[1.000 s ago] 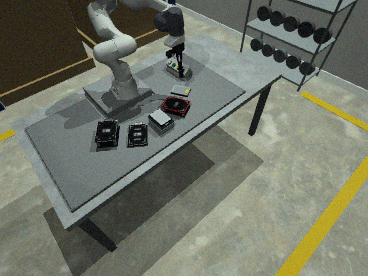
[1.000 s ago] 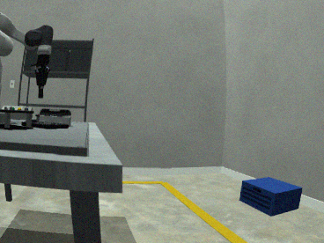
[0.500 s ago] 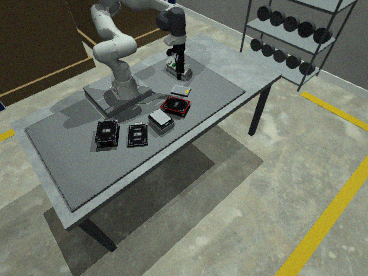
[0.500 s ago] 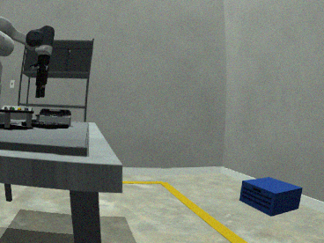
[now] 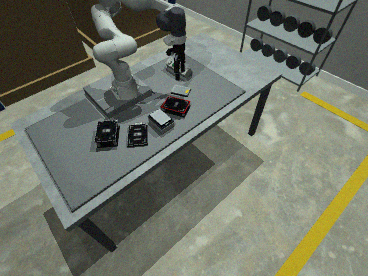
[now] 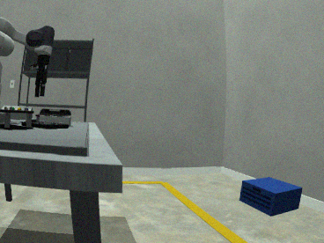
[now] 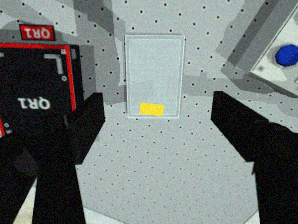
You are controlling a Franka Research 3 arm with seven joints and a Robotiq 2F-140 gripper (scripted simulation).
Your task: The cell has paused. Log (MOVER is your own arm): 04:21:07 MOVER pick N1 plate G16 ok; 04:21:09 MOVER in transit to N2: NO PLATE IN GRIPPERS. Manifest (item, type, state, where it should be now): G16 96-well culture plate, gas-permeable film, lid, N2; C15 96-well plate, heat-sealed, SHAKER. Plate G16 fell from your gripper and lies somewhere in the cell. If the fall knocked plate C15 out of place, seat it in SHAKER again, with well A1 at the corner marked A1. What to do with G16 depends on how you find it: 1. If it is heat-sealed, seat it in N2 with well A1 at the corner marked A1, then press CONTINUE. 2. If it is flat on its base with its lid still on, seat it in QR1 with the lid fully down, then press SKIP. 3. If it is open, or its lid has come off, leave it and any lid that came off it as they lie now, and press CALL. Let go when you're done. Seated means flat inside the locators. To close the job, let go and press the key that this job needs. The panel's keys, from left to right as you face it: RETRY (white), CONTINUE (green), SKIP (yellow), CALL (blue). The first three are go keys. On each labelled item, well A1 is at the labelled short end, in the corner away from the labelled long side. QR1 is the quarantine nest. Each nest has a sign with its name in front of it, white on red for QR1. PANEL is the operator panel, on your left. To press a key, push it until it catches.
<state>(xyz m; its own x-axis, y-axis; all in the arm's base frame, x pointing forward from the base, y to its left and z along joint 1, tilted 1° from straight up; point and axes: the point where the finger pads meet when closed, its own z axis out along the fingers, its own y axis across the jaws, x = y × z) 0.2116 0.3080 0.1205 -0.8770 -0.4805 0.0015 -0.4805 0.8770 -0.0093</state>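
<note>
Now: hand 15 cm above the plate lid. From my hand the other things lie so: blue CALL key (12 cm to the left, 11 cm behind, 10 cm below); then QR1 nest (14 cm to the right, 13 cm below, 11 cm ahead); then yellow SKIP key (16 cm behind, 12 cm to the left, 10 cm below).
</note>
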